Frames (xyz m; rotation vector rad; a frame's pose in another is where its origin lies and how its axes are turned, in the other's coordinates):
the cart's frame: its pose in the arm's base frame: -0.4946 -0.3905 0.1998 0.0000 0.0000 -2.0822
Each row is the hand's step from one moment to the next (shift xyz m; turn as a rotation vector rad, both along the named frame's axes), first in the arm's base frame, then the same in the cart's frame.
Working: the arm's base frame: its pose in the cart's frame: -0.5826 0.2402 -0.1998 0.0000 0.0000 2.0822

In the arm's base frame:
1: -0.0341 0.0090 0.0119 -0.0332 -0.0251 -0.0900
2: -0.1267 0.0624 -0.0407 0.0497 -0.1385 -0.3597
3: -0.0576 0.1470 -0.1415 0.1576 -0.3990 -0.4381
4: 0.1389 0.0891 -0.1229 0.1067 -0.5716 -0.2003
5: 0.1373 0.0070 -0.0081 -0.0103 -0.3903 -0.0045
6: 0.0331 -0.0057 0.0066 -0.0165 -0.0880 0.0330
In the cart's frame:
1: 0.0088 -0.0341 0.0119 0.0381 -0.0167 -0.0900
2: 0.0076 -0.1410 -0.0407 0.0965 0.1111 -0.3597
3: -0.1000 -0.1222 -0.1415 0.2708 0.3327 -0.4381
4: -0.1457 0.0775 -0.1229 0.4462 0.3728 -0.2003
5: -0.0733 0.1163 -0.0081 0.3454 0.1820 -0.0045
6: -0.0112 0.0317 0.0066 0.0848 0.0287 0.0330

